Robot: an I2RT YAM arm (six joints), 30 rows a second.
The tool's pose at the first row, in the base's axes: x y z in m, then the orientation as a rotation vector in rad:
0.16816, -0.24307, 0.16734, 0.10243, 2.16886, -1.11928
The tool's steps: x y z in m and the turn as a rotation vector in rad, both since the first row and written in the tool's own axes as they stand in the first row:
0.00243, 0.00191, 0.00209, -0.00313, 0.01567, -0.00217
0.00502, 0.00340, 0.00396, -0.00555, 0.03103, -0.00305
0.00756, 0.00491, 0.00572, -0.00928, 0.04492, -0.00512
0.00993, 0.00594, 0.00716, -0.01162, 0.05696, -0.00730
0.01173, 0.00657, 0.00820, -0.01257, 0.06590, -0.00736
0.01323, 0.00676, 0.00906, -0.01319, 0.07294, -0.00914
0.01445, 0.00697, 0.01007, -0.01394, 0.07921, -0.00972
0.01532, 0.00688, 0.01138, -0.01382, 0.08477, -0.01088
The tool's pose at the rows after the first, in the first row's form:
0.16812, -0.24399, 0.16372, 0.10781, 2.18498, -1.11978
0.16769, -0.24504, 0.16039, 0.11476, 2.20008, -1.12023
0.16724, -0.24599, 0.15711, 0.11900, 2.21492, -1.11961
0.16658, -0.24696, 0.15440, 0.12267, 2.22742, -1.12024
0.16599, -0.24775, 0.15246, 0.12747, 2.23582, -1.12069
0.16538, -0.24862, 0.15108, 0.12942, 2.24287, -1.12215
0.16506, -0.24952, 0.14980, 0.13218, 2.24897, -1.12266
0.16507, -0.25075, 0.14882, 0.13428, 2.25413, -1.12435

